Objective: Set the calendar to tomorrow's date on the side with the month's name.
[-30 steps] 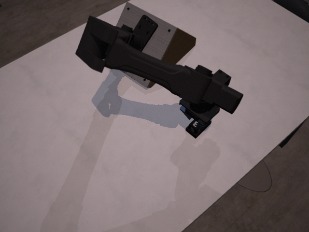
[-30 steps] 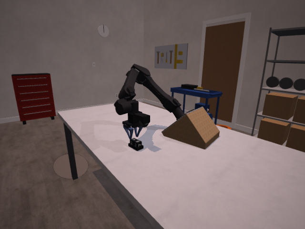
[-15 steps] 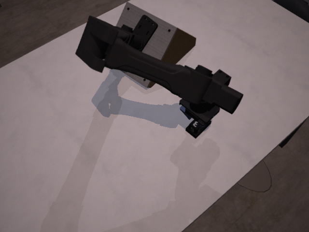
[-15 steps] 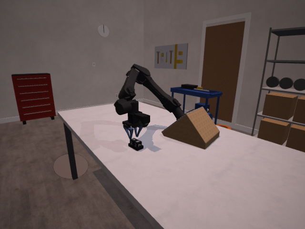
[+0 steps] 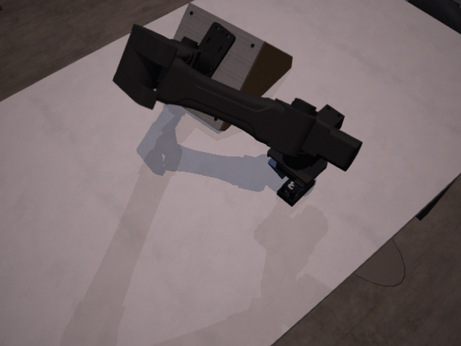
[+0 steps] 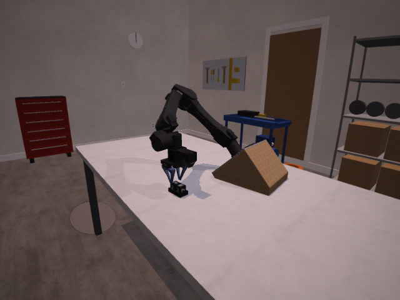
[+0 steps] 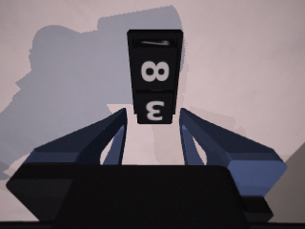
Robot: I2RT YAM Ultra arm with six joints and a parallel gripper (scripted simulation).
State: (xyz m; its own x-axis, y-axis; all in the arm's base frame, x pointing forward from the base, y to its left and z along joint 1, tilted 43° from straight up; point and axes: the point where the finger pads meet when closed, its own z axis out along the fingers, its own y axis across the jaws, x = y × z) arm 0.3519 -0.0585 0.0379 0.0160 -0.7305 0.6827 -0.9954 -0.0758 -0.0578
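The black cube is 30 mm below my hand. From my hand the other things lie so: black tray (50 mm below, 20 mm to the left).
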